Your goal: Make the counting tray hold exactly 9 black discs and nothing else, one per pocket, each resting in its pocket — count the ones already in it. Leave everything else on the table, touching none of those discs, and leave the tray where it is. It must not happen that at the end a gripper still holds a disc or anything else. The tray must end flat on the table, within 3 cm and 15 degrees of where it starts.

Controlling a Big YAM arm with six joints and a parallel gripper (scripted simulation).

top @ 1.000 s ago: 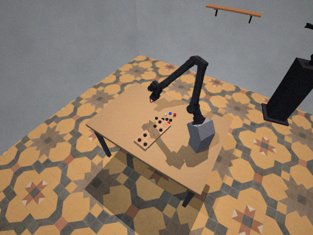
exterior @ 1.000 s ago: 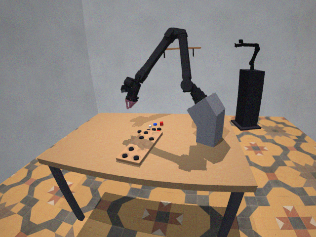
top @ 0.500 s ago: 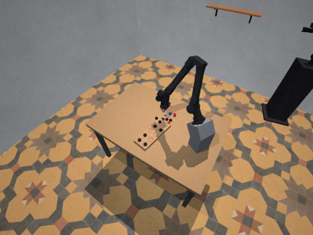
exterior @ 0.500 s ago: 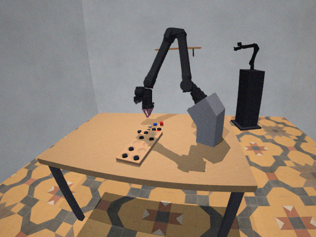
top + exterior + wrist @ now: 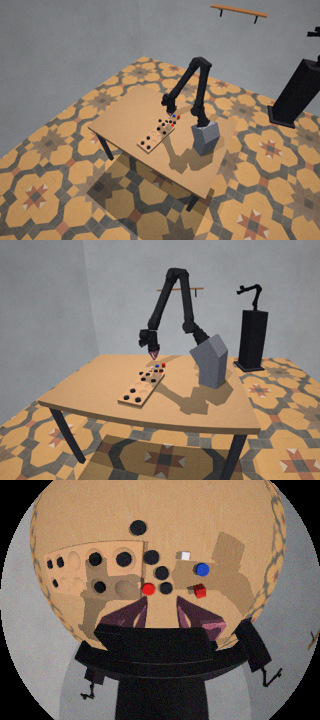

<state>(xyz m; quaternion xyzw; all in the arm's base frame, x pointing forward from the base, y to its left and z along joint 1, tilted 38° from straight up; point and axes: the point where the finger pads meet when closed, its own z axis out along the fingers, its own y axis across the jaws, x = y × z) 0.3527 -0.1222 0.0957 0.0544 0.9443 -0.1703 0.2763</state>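
Right now the red disc is 30 mm behind my hand, 40 mm to the left of it and 110 mm below it. The rest, counted from my hand: small white piece 30 mm ahead, 60 mm to the right, 110 mm below; blue disc 10 mm behind, 100 mm to the right, 110 mm below; red cube 60 mm behind, 90 mm to the right, 100 mm below.
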